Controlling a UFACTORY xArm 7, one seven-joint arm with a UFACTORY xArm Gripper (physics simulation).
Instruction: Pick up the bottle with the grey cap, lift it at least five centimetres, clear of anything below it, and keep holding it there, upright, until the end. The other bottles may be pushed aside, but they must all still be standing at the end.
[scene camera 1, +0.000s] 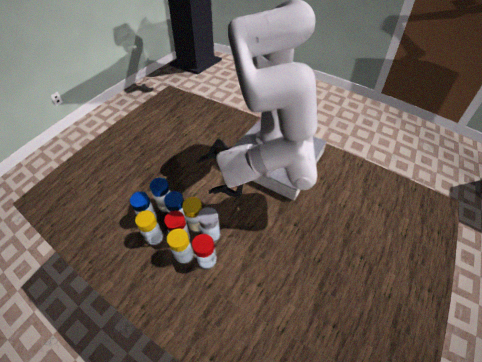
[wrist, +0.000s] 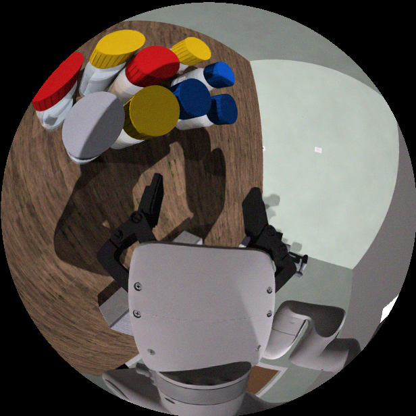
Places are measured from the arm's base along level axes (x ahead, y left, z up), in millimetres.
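Pixels of known places: gripper, between the fingertips: (scene camera 1: 204, 176).
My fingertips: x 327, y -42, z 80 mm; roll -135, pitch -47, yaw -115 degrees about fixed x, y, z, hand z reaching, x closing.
Note:
Behind a point stands the place of what it marks.
The bottle with the grey cap (scene camera 1: 209, 223) {x 432, y 55, z 53 mm} (wrist: 93, 125) stands upright on the wooden table top, at the side of the bottle group nearest the robot. A dark yellow-capped bottle (scene camera 1: 192, 210) {x 426, y -8, z 54 mm} (wrist: 151, 112) stands close beside it, and a red-capped bottle (scene camera 1: 204, 250) {x 500, y 92, z 53 mm} (wrist: 56, 90) stands on its other side. My gripper (scene camera 1: 213, 171) {x 327, y -42, z 80 mm} (wrist: 206, 188) is open, with its two black fingers wide apart and no thing between them. It is apart from the bottles, on the robot's side of the group, and the grey-capped bottle lies off to the left of the fingers in the wrist view.
Behind these stand another red-capped bottle (scene camera 1: 175, 224) {x 486, y -17, z 53 mm} (wrist: 152, 67), two yellow-capped bottles (scene camera 1: 179, 245) {x 526, y 33, z 54 mm} (scene camera 1: 149, 227) {x 533, y -73, z 45 mm} (wrist: 112, 52) (wrist: 191, 51) and several blue-capped bottles (scene camera 1: 160, 191) {x 430, y -130, z 51 mm} (scene camera 1: 141, 204) {x 496, y -141, z 54 mm} (scene camera 1: 174, 202) {x 435, y -68, z 53 mm} (wrist: 191, 98), all upright. The robot's base (scene camera 1: 280, 182) {x 165, y 123, z 3 mm} is behind the gripper.

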